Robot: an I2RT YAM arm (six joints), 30 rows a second.
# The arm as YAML. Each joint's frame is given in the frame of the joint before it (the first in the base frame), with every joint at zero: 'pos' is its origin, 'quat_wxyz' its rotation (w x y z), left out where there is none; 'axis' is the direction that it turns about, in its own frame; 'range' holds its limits. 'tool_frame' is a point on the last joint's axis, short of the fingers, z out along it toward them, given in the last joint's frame.
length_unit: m
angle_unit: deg
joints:
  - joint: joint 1
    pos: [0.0, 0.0, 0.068]
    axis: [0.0, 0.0, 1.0]
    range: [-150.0, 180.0]
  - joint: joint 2
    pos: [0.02, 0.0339, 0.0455]
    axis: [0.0, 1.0, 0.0]
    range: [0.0, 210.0]
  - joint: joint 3
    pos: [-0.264, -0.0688, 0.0]
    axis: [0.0, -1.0, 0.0]
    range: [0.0, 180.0]
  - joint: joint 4
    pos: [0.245, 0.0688, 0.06]
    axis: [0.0, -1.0, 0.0]
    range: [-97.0, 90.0]
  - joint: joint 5
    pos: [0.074, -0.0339, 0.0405]
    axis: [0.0, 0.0, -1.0]
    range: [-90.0, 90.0]
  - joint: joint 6
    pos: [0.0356, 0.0, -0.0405]
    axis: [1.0, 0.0, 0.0]
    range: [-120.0, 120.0]
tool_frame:
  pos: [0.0, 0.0, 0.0]
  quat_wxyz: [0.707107, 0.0, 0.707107, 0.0]
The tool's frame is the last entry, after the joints.
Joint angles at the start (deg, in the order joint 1, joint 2, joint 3, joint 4, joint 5, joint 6):
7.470 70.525 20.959 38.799 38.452 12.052
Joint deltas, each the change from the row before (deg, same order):
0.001 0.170 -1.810 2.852 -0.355 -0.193
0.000 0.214 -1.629 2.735 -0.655 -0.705
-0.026 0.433 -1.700 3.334 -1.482 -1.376
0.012 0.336 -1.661 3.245 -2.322 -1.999
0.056 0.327 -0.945 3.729 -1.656 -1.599
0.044 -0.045 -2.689 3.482 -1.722 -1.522
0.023 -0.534 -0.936 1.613 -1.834 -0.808
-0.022 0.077 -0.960 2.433 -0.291 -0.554
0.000 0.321 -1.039 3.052 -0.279 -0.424
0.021 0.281 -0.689 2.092 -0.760 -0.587
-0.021 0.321 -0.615 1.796 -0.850 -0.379
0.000 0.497 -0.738 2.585 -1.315 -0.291
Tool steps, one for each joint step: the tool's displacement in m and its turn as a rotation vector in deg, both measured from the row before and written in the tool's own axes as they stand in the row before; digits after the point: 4 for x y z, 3 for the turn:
0.0054 -0.0029 -0.0025 -0.490 -0.596 0.347
0.0046 -0.0025 -0.0024 -0.782 -0.560 -0.159
0.0046 -0.0020 -0.0025 -1.607 -0.680 -0.655
0.0041 -0.0014 -0.0030 -2.463 -0.658 -1.288
-0.0007 0.0001 -0.0019 -1.950 -1.845 -0.272
0.0068 -0.0038 -0.0069 -1.826 -0.549 -1.091
-0.0001 -0.0006 -0.0031 -1.930 -0.916 -0.215
0.0004 -0.0014 -0.0026 -0.345 -1.210 0.108
0.0002 -0.0013 -0.0028 -0.359 -1.477 0.370
0.0002 -0.0005 -0.0019 -0.825 -0.959 -0.069
0.0004 -0.0004 -0.0017 -0.857 -0.738 0.006
0.0000 -0.0002 -0.0021 -1.352 -1.177 0.292

